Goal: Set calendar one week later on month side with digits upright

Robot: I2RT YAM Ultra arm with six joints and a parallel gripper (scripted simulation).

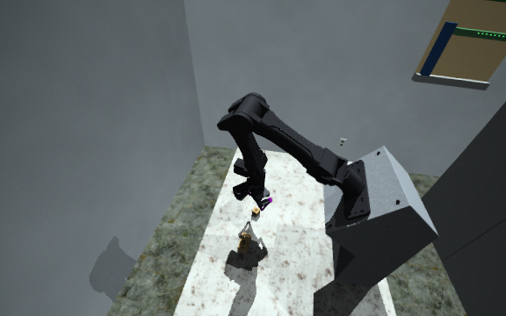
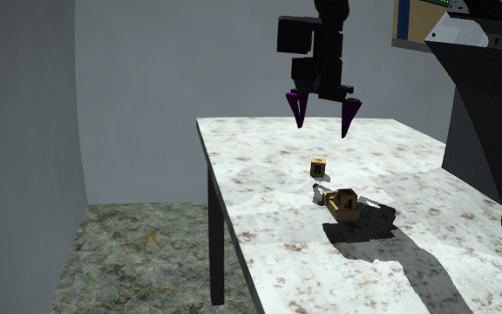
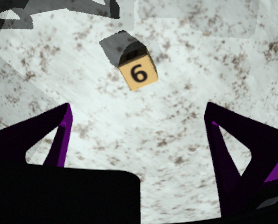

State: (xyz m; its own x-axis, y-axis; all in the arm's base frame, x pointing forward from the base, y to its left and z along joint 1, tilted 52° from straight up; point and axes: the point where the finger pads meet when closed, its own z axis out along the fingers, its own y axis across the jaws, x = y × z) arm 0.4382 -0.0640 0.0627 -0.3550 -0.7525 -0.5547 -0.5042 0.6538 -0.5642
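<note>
The wooden digit cube is 8 cm below my hand.
</note>
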